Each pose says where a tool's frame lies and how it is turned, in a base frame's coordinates. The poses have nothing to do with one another.
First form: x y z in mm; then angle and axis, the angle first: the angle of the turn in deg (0 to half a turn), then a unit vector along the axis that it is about.
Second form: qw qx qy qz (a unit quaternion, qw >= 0); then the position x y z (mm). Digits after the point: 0 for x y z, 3 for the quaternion.
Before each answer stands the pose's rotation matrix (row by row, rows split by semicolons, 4 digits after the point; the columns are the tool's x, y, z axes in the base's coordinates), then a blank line. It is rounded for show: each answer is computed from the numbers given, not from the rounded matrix.
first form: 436 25 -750 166.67 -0.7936 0.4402 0.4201
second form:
0.2695 -0.7861 -0.5563; -0.5924 -0.5908 0.5478; -0.7592 0.1819 -0.6249

0.116 -0.788 0.437 0.417 436 25 -750
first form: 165 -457 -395 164.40 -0.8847 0.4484 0.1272
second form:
0.5735 -0.8130 -0.1003; -0.7446 -0.5684 0.3499; -0.3415 -0.1259 -0.9314

0.136 -0.877 0.444 0.126 165 -457 -395
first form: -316 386 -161 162.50 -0.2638 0.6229 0.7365
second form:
-0.8178 -0.5425 -0.1923; -0.0996 -0.1957 0.9756; -0.5669 0.8169 0.1060

0.152 -0.261 0.616 0.728 -316 386 -161
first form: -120 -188 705 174.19 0.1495 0.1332 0.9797
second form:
-0.9503 -0.0595 0.3057; 0.1389 -0.9595 0.2452; 0.2787 0.2755 0.9200

0.051 0.149 0.133 0.978 -120 -188 705
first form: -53 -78 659 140.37 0.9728 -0.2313 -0.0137
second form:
0.9050 -0.3896 -0.1711; -0.4070 -0.6755 -0.6149; 0.1239 0.6261 -0.7698

0.339 0.915 -0.218 -0.013 -53 -78 659
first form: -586 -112 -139 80.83 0.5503 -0.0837 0.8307
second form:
0.4140 -0.8588 0.3017; 0.7814 0.1653 -0.6017; 0.4670 0.4848 0.7395

0.761 0.357 -0.054 0.539 -586 -112 -139
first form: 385 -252 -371 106.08 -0.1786 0.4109 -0.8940
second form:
-0.2362 0.7653 0.5987; -0.9528 -0.0614 -0.2975; -0.1909 -0.6407 0.7437

0.601 -0.143 0.328 -0.714 385 -252 -371
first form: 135 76 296 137.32 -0.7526 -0.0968 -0.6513
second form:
0.2477 0.5679 0.7849; -0.3151 -0.7189 0.6196; 0.9162 -0.4008 0.0009

0.364 -0.701 -0.090 -0.607 135 76 296
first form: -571 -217 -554 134.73 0.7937 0.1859 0.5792
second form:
0.3695 -0.1601 0.9153; 0.6629 -0.6449 -0.3804; 0.6512 0.7473 -0.1322

0.385 0.733 0.172 0.535 -571 -217 -554
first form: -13 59 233 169.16 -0.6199 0.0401 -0.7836
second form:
-0.2204 0.0981 0.9705; -0.1967 -0.9790 0.0543; 0.9554 -0.1789 0.2351

0.094 -0.617 0.040 -0.780 -13 59 233
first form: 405 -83 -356 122.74 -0.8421 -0.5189 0.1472
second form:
0.5518 0.5494 -0.6274; 0.7971 -0.1260 0.5906; 0.2455 -0.8260 -0.5074

0.479 -0.739 -0.455 0.129 405 -83 -356
